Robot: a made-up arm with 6 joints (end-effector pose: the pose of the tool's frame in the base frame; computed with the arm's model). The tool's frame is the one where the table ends.
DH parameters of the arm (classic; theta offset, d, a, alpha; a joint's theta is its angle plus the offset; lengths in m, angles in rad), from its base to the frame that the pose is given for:
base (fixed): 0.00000 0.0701 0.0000 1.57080
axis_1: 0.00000 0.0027 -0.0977 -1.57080
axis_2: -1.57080 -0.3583 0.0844 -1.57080
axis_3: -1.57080 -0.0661 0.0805 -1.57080
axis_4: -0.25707 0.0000 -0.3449 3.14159
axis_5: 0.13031 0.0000 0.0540 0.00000
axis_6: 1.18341 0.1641 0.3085 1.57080
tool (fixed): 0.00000 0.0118 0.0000 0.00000
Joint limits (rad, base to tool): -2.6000..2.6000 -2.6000..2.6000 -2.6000..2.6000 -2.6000..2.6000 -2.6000..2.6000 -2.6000..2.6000
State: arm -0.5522 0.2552 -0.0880 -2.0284 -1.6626 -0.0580
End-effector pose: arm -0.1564 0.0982 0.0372 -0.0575 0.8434 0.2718
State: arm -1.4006 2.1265 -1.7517 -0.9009 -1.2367 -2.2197
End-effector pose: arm -0.5049 -0.5701 -0.2268 -1.9497 2.1577 -0.3569
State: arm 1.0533 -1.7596 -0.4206 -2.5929 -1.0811 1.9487
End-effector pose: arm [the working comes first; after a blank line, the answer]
Working (the frame after each row of the table, in the pose's form):
after base (fixed): 0.0000 0.0000 0.0701 1.5708 0.0000 0.0000
after axis_1: -0.0483 -0.0027 -0.0148 0.0000 -1.0533 0.0000
after axis_2: 0.2220 0.0131 -0.2641 1.0943 1.7076 -1.5294
after axis_3: 0.1803 0.0719 -0.1889 -0.0113 -2.1957 -0.2328
after axis_4: -0.0070 0.1440 0.0916 0.0579 0.9571 -0.2785
after axis_5: -0.0014 0.0951 0.0693 -0.4098 0.9302 -1.1509
after axis_6: 0.0993 0.3473 0.2892 2.0038 1.9199 1.1244

0.1063 0.3518 0.2808 2.0038 1.9199 1.1244
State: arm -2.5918 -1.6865 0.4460 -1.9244 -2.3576 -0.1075
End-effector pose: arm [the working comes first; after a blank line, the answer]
Working (the frame after each row of the table, in the pose's form):
after base (fixed): 0.0000 0.0000 0.0701 1.5708 0.0000 0.0000
after axis_1: 0.0833 -0.0027 0.1211 0.0000 2.5918 0.0000
after axis_2: -0.0324 0.0070 0.4705 1.4942 -0.3404 0.5164
after axis_3: 0.0284 0.0767 0.4226 -0.0871 0.5744 0.0785
after axis_4: 0.1661 0.3672 0.2977 1.2834 -2.2391 -0.2495
after axis_5: 0.2110 0.3724 0.2681 2.9362 0.1862 -0.8721
after axis_6: 0.2815 0.1005 0.0603 -1.7771 1.1451 -0.3673

0.2894 0.1070 0.0544 -1.7771 1.1451 -0.3673
